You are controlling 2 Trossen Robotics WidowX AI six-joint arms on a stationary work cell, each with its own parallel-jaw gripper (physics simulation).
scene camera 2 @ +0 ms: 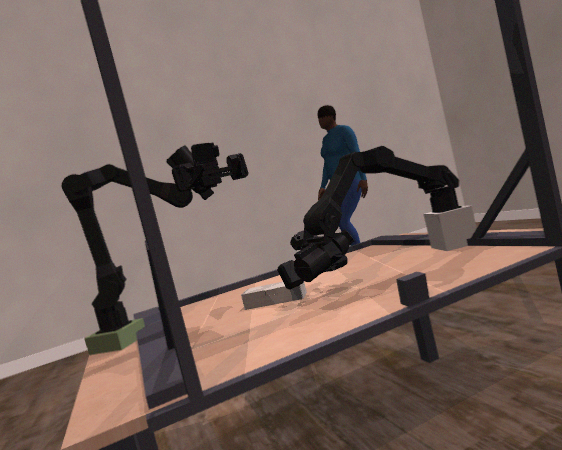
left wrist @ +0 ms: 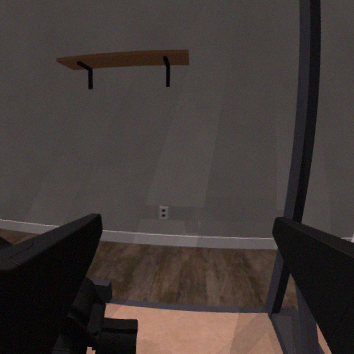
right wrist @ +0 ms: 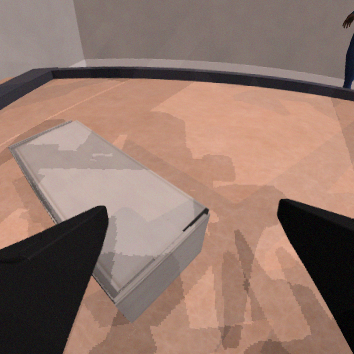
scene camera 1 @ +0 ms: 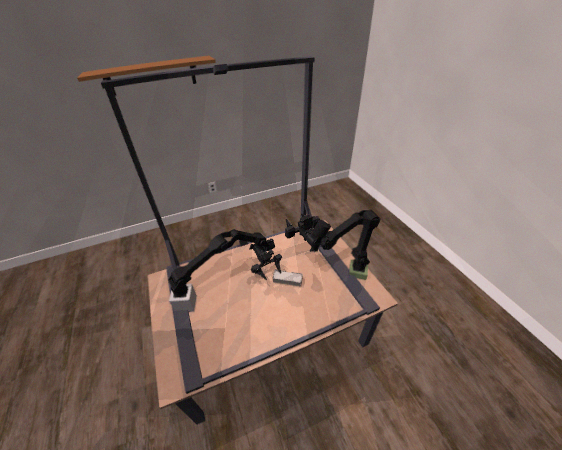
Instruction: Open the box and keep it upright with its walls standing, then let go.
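Where they show: left gripper, fingertip midpoint: (scene camera 2: 221, 162) (left wrist: 189, 224) (scene camera 1: 293, 217); right gripper, fingertip midpoint: (right wrist: 193, 210) (scene camera 1: 273, 276); left arm's base, origin of the base link: (scene camera 2: 114, 327) (scene camera 1: 359, 267); right arm's base, origin of the base link: (scene camera 2: 446, 209) (scene camera 1: 180, 292).
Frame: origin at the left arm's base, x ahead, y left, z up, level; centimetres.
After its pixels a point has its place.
Note:
The box (scene camera 1: 287, 278) {y 17.9, x 38.0, z -0.3 cm} (scene camera 2: 265, 296) {y 12.8, x 37.0, z -1.9 cm} (right wrist: 112, 197) {y 16.4, x 41.6, z -0.3 cm} is a long, low grey-white carton lying flat on the table. Its lid lies down over the top, with a narrow dark gap at one corner of the near short end in the right wrist view. My right gripper (scene camera 1: 273, 275) {y 18.8, x 45.7, z 0.2 cm} (right wrist: 193, 210) {y 18.8, x 45.7, z 0.2 cm} is open and points down at that end; its left finger overlaps the box in the right wrist view, and contact cannot be told. My left gripper (scene camera 1: 298, 220) {y 4.3, x 38.0, z 33.0 cm} (scene camera 2: 207, 162) (left wrist: 189, 224) {y 4.3, x 38.0, z 33.0 cm} is open and empty, raised above the table and away from the box, facing the back wall.
The wooden table (scene camera 1: 280, 320) {y 41.4, x 35.5, z -4.4 cm} (scene camera 2: 280, 345) {y -16.1, x 49.2, z -4.4 cm} has dark rails (scene camera 1: 186, 350) {y 69.0, x 72.9, z -2.3 cm} and tall frame posts (scene camera 1: 306, 135) {y -29.2, x 39.4, z 62.6 cm} (scene camera 2: 120, 115) {y -32.7, x 40.9, z 37.8 cm} (left wrist: 306, 110) {y -29.0, x 39.2, z 42.3 cm}. Part of the right arm (left wrist: 117, 335) {y 2.0, x 52.6, z 8.5 cm} shows low in the left wrist view. A person in blue (scene camera 2: 340, 145) stands beyond the table.

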